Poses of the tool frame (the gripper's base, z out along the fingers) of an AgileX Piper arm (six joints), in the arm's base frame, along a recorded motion.
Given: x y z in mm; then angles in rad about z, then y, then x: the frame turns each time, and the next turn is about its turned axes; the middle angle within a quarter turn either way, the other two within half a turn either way.
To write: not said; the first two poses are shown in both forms.
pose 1, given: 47.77 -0.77 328.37 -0.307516 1.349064 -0.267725
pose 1, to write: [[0.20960 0.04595 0.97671], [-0.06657 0.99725 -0.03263], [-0.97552 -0.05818 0.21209]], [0.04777 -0.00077 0.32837]
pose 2, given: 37.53 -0.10 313.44 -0.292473 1.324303 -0.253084
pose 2, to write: [[0.23364 0.04663 0.97120], [-0.07035 0.99704 -0.03094], [-0.96977 -0.06110 0.23623]], [0.03753 -0.00010 0.31344]
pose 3, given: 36.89 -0.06 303.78 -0.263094 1.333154 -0.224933
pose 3, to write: [[0.22731 0.04420 0.97282], [-0.06122 0.99764 -0.03103], [-0.97190 -0.05251 0.22948]], [0.03689 -0.00006 0.30378]
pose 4, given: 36.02 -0.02 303.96 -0.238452 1.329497 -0.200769
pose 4, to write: [[0.23220 0.04329 0.97170], [-0.05644 0.99793 -0.03097], [-0.97103 -0.04766 0.23416]], [0.03602 -0.00002 0.30396]
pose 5, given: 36.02 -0.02 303.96 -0.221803 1.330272 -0.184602
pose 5, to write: [[0.23238 0.04235 0.97170], [-0.05240 0.99815 -0.03097], [-0.97121 -0.04373 0.23416]], [0.03602 -0.00002 0.30396]
